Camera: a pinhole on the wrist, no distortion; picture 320 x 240 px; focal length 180.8 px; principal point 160.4 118.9 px. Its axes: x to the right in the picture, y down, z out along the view. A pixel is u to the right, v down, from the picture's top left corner.
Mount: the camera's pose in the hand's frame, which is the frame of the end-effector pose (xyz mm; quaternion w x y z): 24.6 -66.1 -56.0 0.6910 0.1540 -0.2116 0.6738
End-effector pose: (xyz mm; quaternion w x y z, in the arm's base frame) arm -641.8 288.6 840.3 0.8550 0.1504 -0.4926 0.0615
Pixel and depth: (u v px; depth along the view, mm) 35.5 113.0 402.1
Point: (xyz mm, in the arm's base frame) -637.9 -240.9 814.9
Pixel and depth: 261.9 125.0 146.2
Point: -712.2 189.0 885.5
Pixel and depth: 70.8 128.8 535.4
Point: -748.8 -327.0 813.7
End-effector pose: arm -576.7 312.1 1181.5 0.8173 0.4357 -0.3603 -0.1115
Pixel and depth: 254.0 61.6 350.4
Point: -726.0 -11.2 1288.0
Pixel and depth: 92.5 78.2 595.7
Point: -670.2 -300.9 916.8
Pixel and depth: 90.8 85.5 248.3
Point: -583.6 52.4 1029.1
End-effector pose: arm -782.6 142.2 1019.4 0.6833 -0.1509 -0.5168 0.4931
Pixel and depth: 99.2 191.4 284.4
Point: -745.9 -126.2 1216.9
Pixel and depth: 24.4 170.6 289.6
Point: -643.7 -135.7 1289.3
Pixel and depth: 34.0 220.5 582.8
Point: -603.4 -541.9 1412.6
